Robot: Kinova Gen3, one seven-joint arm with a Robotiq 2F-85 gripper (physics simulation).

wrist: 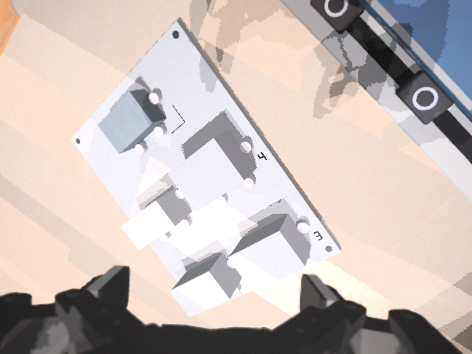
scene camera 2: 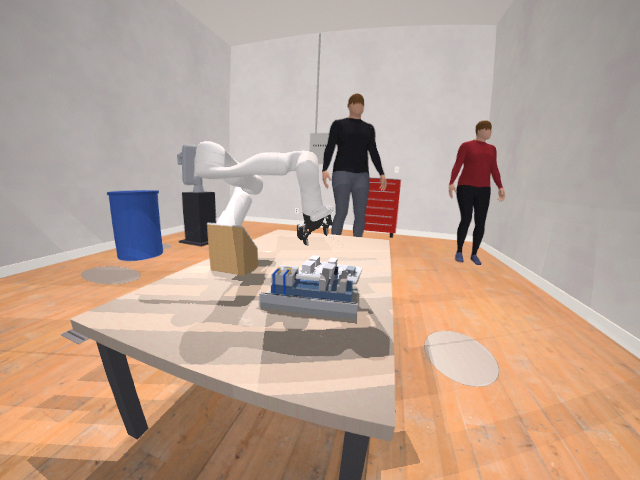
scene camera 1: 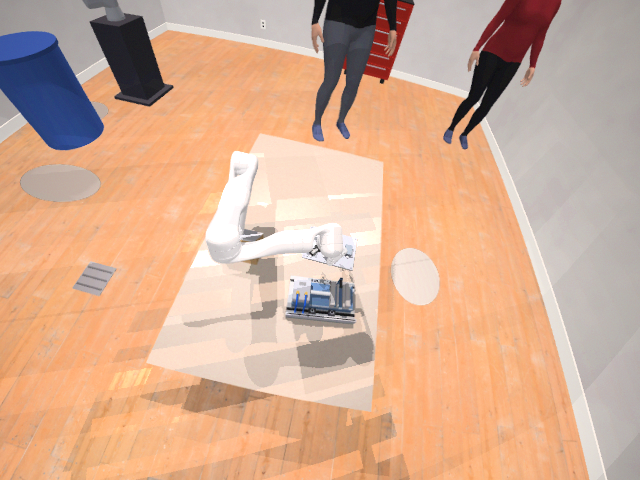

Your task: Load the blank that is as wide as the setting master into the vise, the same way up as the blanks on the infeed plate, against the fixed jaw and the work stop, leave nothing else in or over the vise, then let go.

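Where they show: gripper, fingertip midpoint: (wrist: 215, 288) (scene camera 2: 316, 239); arm's base at its link origin: (scene camera 2: 226, 232).
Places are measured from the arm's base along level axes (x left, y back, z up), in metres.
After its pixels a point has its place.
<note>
The white infeed plate (wrist: 187, 65) @[x 0.088, y -0.522, z -0.159 m] (scene camera 1: 345, 263) @[x 0.096, y -0.518, z -0.159 m] carries several blanks. In the wrist view, a blue-grey blank (wrist: 122, 125) @[x 0.168, y -0.515, z -0.134 m] sits near one end; a large white blank (wrist: 205, 172) @[x 0.114, y -0.434, z -0.123 m] is by the "4" mark, another white blank (wrist: 272, 252) @[x 0.105, y -0.344, z -0.123 m] by the "3" mark. Two smaller white blanks (wrist: 150, 226) @[x 0.204, y -0.421, z -0.123 m] (wrist: 205, 285) @[x 0.191, y -0.341, z -0.123 m] sit along the opposite side. The vise (scene camera 1: 320, 300) @[x -0.140, y -0.438, z -0.107 m] (scene camera 2: 312, 290) @[x -0.163, y -0.461, z -0.109 m] has a blue bed and grey blocks; part shows at the wrist view's top right. I cannot tell which block is the setting master. My gripper (wrist: 215, 288) @[x 0.074, y -0.385, z -0.006 m] (scene camera 2: 316, 235) @[x 0.074, y -0.385, z -0.006 m] is open and empty, above the plate.
A brown angled block (scene camera 2: 227, 250) @[x -0.044, y -0.037, z -0.066 m] stands by the arm's base on the table (scene camera 1: 206, 335) @[x -0.396, y -0.032, z -0.167 m] (scene camera 2: 248, 361) @[x -0.451, y -0.419, z -0.167 m]. Two blue straps or handles mark the vise unit's left end. Two people stand beyond the table. A blue bin (scene camera 1: 49, 93) (scene camera 2: 135, 224) stands on the floor.
</note>
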